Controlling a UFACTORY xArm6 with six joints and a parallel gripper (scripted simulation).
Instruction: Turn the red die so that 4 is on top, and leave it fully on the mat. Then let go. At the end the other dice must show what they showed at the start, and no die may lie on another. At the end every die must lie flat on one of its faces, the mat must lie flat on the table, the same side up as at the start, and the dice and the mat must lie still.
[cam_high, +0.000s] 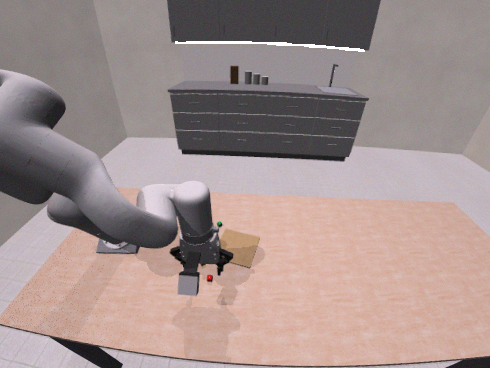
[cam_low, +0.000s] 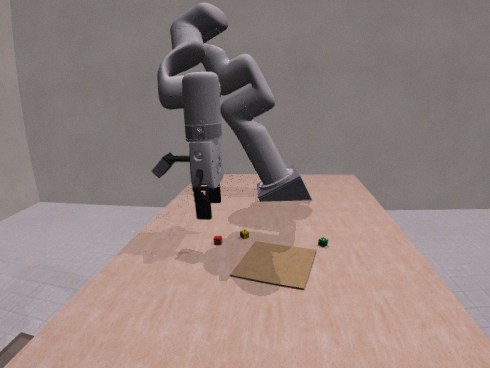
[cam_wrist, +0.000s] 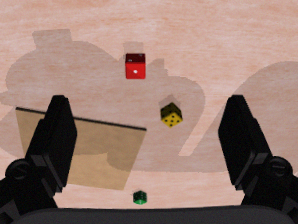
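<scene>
Now: hand 8 cm above the red die, 2 cm to the right of it and 1 cm short of it. From my hand the other things lie so: green die: 25 cm to the left, 8 cm below, 1 cm behind; yellow die: 8 cm below, 7 cm to the left, 3 cm behind; mat: 16 cm to the left, 9 cm below, 7 cm ahead.
</scene>
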